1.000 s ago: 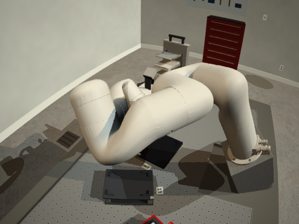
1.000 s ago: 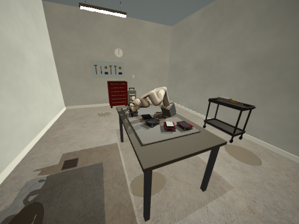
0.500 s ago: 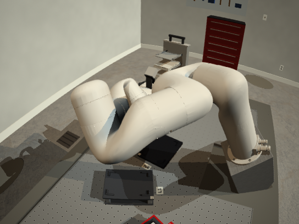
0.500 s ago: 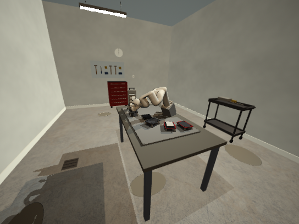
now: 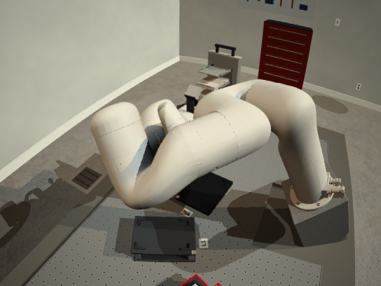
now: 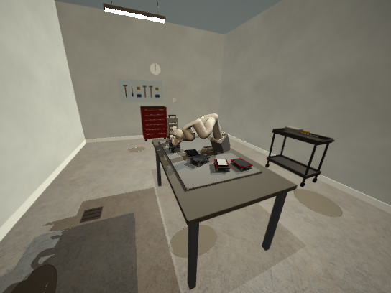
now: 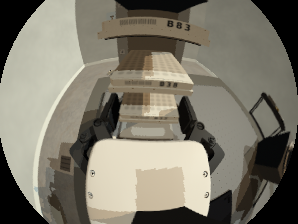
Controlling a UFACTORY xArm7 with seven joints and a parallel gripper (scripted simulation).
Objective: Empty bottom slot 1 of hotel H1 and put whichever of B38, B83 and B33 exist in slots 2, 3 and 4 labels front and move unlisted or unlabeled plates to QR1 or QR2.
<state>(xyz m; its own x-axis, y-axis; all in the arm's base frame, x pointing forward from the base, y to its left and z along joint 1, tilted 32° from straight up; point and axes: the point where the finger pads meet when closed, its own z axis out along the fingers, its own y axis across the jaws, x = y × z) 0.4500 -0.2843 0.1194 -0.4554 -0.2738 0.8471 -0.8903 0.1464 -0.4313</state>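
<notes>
Now: the regrip nest RG 130 mm to the left of my hand and 80 mm below it. Also, from my hand: plate hotel H1: 130 mm to the right, 30 mm above; then black nest N6: 260 mm to the left, 180 mm behind, 130 mm below; then deck label: 430 mm to the left, 290 mm behind, 140 mm below.
</notes>
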